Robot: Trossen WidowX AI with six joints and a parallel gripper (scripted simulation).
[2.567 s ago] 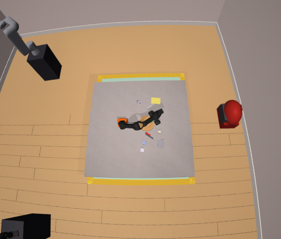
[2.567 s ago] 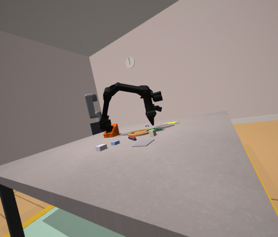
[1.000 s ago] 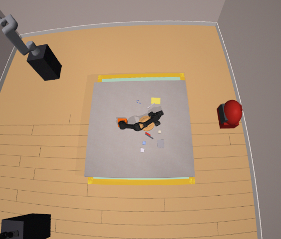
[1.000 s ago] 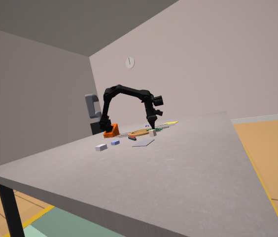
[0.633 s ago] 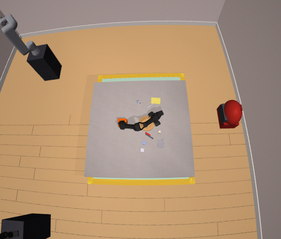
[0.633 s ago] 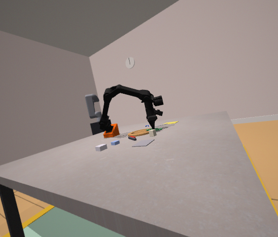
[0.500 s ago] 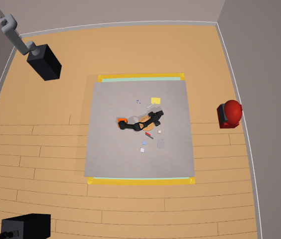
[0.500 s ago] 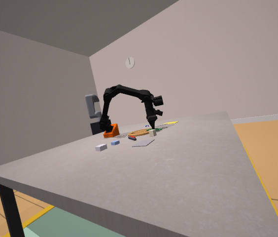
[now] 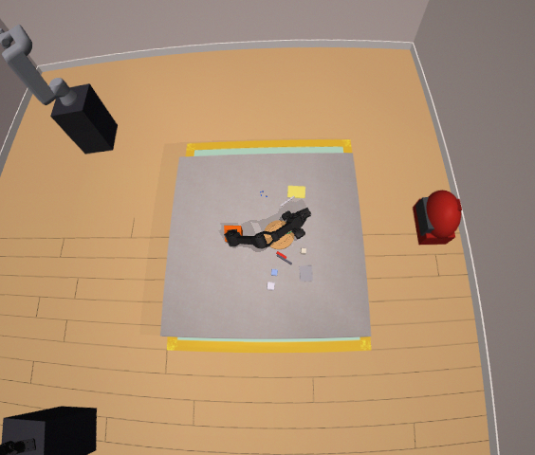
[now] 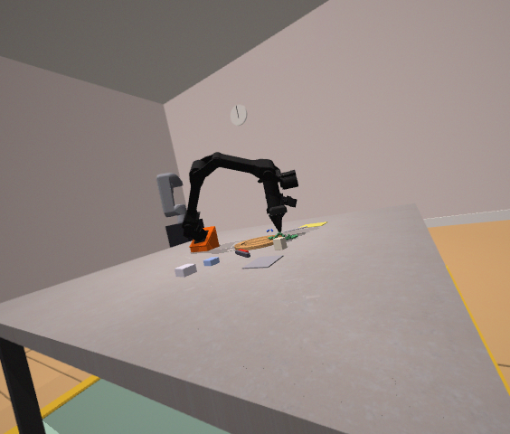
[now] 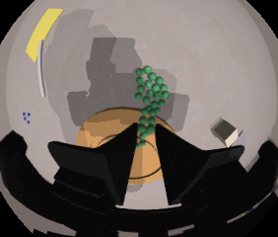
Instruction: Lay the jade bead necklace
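Right now my gripper tip is 90 mm past the round wooden bead board, 20 mm to the left of it and 30 mm above it. The rest, counted from my gripper tip: beige cube: 50 mm ahead, 150 mm to the right, 20 mm below; red-handled tool: 80 mm behind, 170 mm to the right, 30 mm below; yellow sheet: 50 mm ahead, 290 mm to the left, 30 mm below.
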